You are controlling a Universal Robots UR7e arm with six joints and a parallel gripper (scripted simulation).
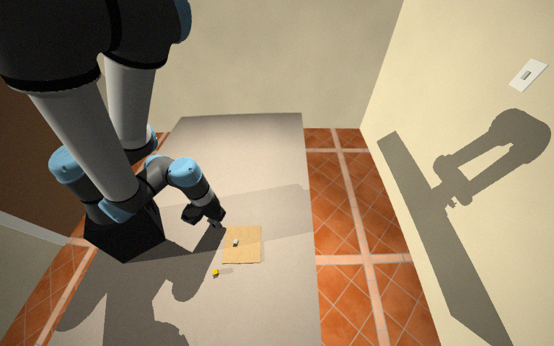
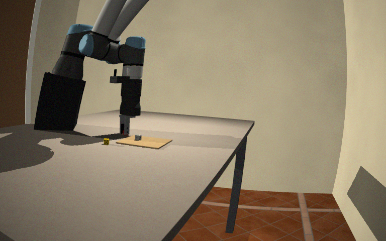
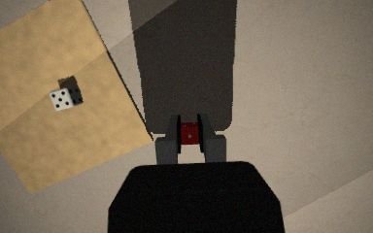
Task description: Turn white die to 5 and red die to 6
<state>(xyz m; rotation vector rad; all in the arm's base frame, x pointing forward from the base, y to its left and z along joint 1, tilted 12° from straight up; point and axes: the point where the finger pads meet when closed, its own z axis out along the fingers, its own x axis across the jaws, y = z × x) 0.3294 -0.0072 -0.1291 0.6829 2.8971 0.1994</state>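
Right now the red die is 10 mm below my hand. Round my hand: white die (80 mm ahead, 70 mm to the right, 10 mm below); then yellow die (170 mm to the right, 10 mm below, 10 mm ahead); then tan mat (100 mm ahead, 80 mm to the right, 20 mm below).
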